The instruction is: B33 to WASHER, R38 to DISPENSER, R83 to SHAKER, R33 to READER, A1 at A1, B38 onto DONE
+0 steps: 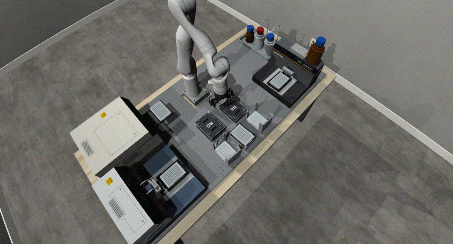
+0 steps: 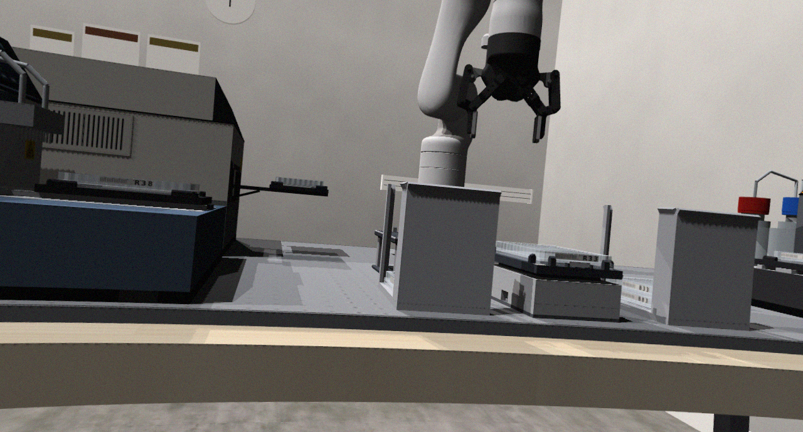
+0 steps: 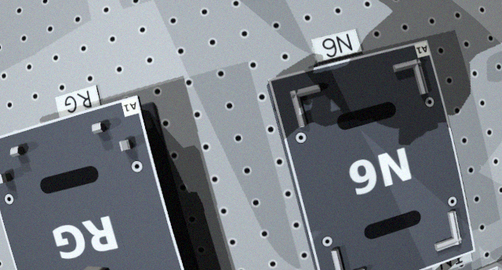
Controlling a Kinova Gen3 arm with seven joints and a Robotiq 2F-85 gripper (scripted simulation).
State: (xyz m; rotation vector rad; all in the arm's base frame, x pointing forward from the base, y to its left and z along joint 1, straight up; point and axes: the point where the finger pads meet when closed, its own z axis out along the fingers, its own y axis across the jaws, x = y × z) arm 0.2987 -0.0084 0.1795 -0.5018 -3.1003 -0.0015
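Right now the plate B38 is 30 cm behind my hand, 27 cm to the right of it and 9 cm below it. From my hand the other things lie so: plate R33 (18 cm ahead, 16 cm below, 1 cm to the right); RG nest (16 cm below, 10 cm to the right, 2 cm behind); nest N6 (19 cm below, 10 cm to the left).
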